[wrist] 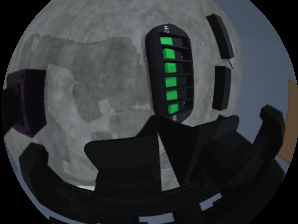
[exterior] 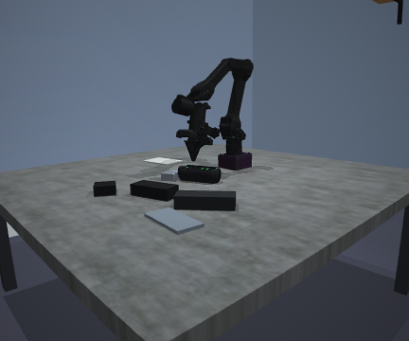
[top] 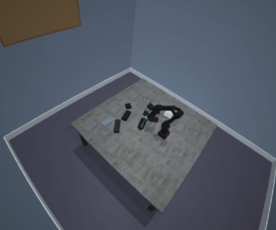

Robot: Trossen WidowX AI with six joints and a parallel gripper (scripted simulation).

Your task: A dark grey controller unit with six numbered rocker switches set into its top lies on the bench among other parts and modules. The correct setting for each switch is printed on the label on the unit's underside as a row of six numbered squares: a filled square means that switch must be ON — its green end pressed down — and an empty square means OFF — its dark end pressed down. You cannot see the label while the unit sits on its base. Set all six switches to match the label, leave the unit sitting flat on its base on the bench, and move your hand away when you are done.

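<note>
The grey block is 70 mm ahead of my gripper tip, 40 mm to the right of it and 50 mm below it. From my gripper tip the other things lie so: white sheet (110 mm behind, 330 mm to the right, 60 mm below); then flat grey plate (350 mm ahead, 310 mm to the left, 50 mm below); then black cube (340 mm ahead, 40 mm to the right, 40 mm below).
</note>
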